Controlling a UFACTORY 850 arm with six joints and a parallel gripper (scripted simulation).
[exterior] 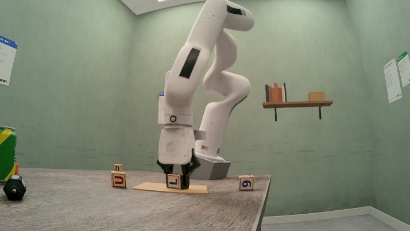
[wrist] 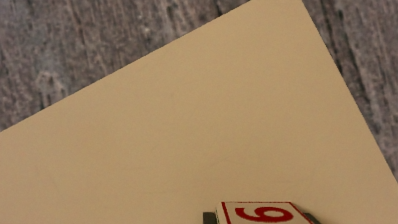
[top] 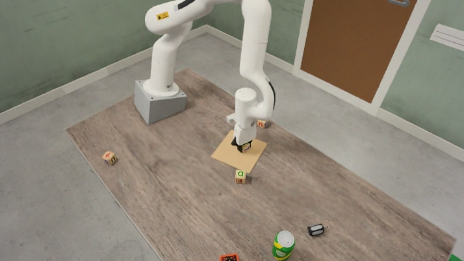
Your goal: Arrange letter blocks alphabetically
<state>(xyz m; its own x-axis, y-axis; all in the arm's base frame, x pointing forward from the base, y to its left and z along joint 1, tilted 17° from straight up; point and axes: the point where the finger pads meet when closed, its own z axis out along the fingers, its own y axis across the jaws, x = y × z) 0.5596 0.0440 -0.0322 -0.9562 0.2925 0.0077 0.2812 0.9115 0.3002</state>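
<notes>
Now: the tan mat 2 cm to the right of my hand, 2 cm below it and 1 cm behind it. Round my hand: D block: 14 cm to the right, 10 cm ahead; black object: 47 cm ahead, 14 cm to the right, 1 cm below; green can: 41 cm ahead, 29 cm to the right, 4 cm above.
</notes>
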